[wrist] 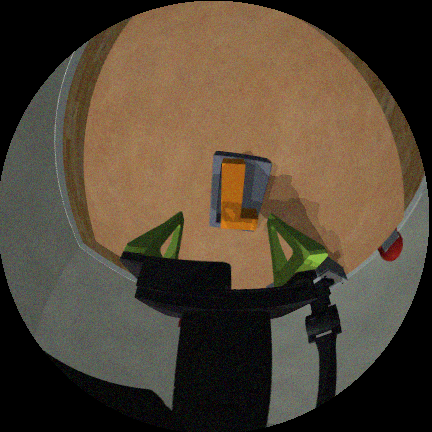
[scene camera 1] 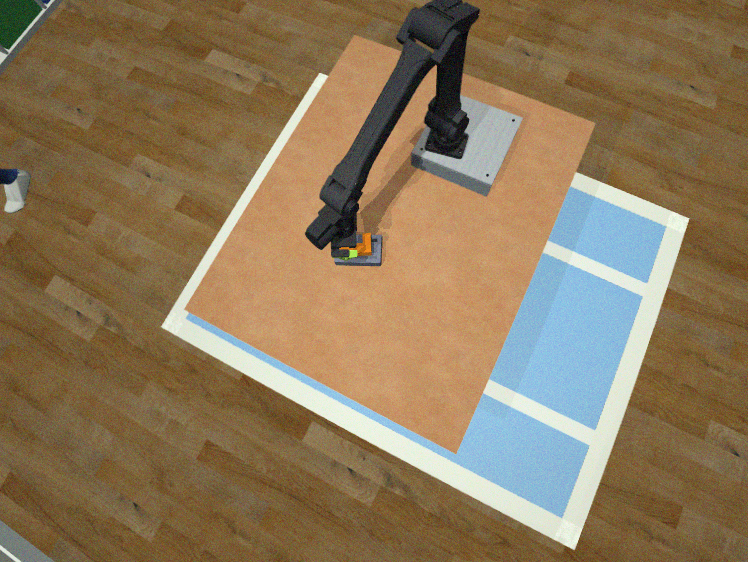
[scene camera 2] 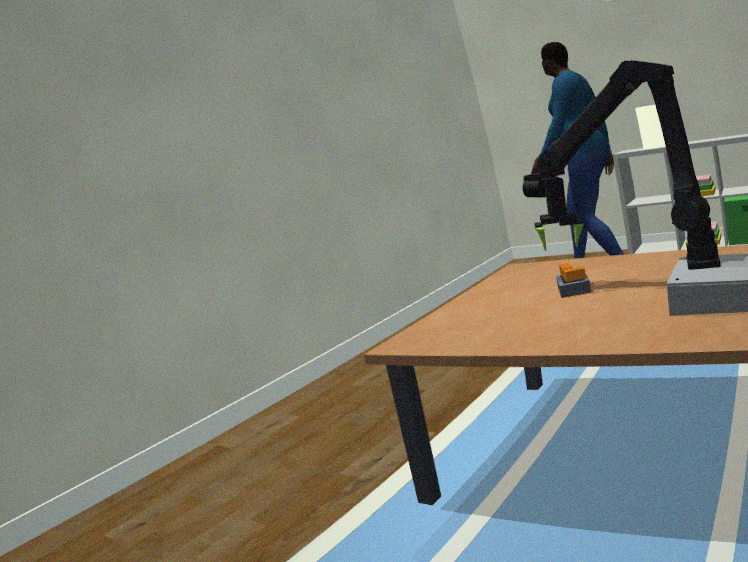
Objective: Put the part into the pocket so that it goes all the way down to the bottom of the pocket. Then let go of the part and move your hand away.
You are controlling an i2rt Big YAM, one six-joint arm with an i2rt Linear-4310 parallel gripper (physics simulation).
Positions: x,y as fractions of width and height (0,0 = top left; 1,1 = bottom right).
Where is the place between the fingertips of my gripper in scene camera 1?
At 0.46,0.43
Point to an orange L-shaped part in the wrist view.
0.54,0.50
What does my gripper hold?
Nothing.
